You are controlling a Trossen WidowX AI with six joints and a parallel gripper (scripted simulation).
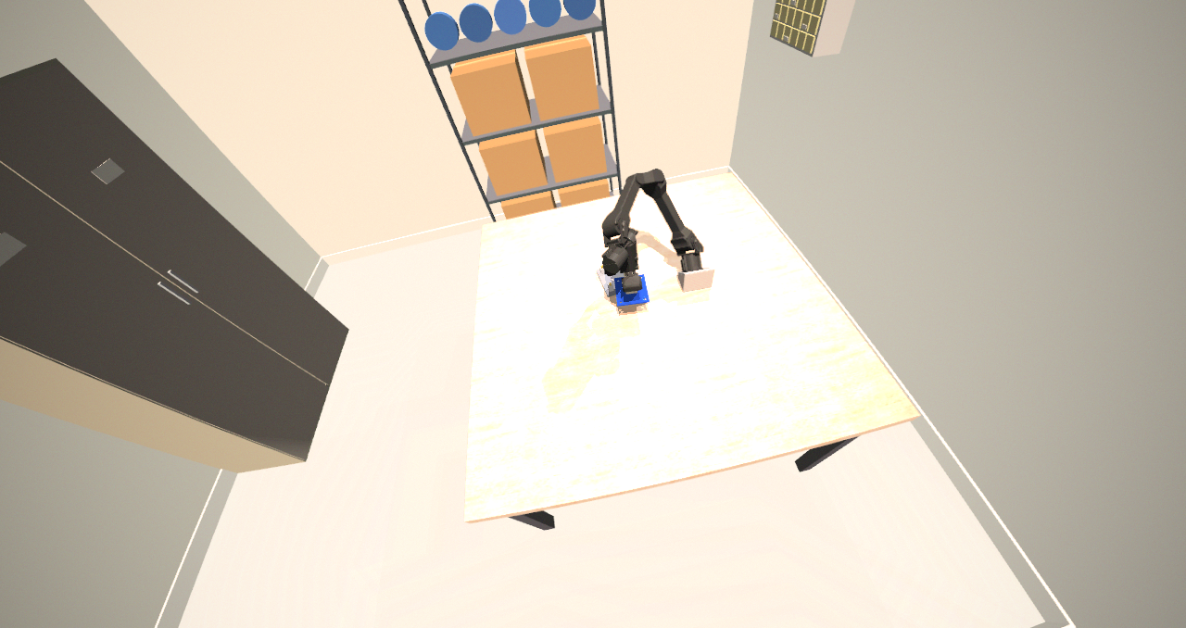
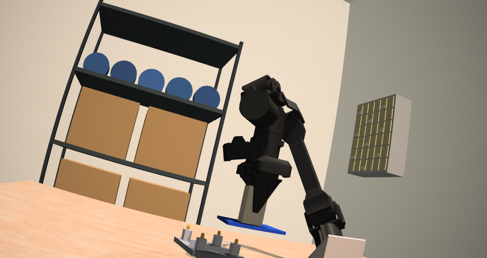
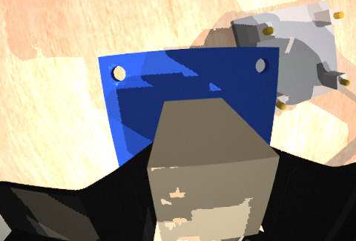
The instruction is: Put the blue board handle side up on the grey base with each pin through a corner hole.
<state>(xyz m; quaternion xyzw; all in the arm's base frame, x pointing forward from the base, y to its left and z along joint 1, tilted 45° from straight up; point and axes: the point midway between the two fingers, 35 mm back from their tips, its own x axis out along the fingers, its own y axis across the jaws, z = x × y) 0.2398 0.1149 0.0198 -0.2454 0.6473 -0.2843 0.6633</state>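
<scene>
My gripper tip is 14 cm to the left of the grey base, 11 cm above it and 4 cm short of it. From my gripper tip the other things lie so: blue board: 1 cm below.
</scene>
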